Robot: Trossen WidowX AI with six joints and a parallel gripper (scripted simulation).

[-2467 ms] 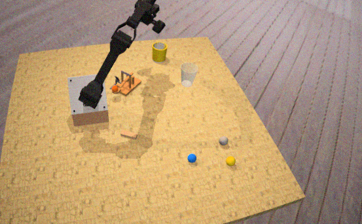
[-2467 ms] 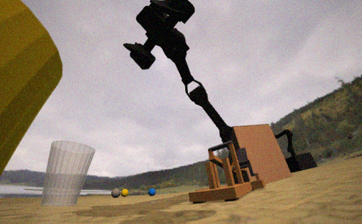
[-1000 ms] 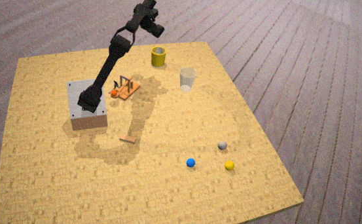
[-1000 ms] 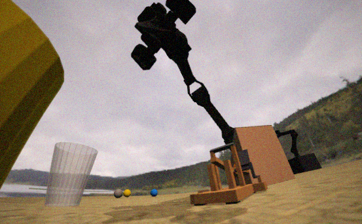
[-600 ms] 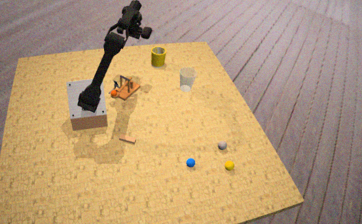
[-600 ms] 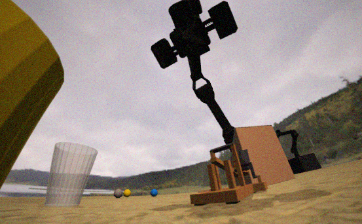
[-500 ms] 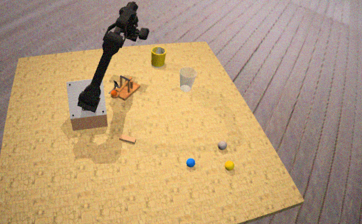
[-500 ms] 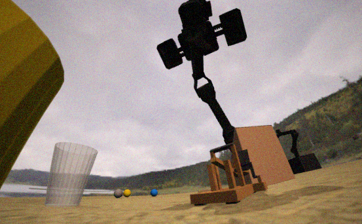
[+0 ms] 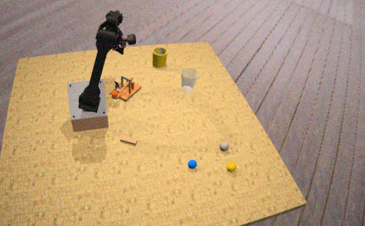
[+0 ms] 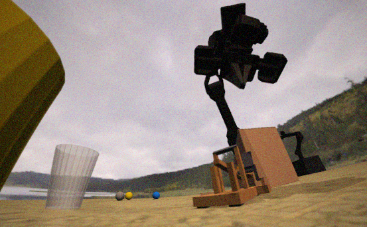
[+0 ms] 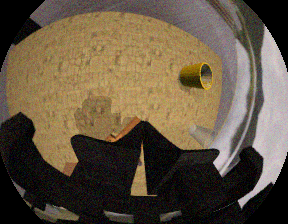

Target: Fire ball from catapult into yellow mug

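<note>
The orange ball lies 5 cm behind my gripper tip, 20 cm to the right of it and 11 cm below it. Also, from my gripper tip: wooden catapult (2 cm behind, 15 cm to the right, 11 cm below); then yellow mug (22 cm ahead, 12 cm to the left, 14 cm below); then clear cup (35 cm ahead, 12 cm to the right, 14 cm below).
</note>
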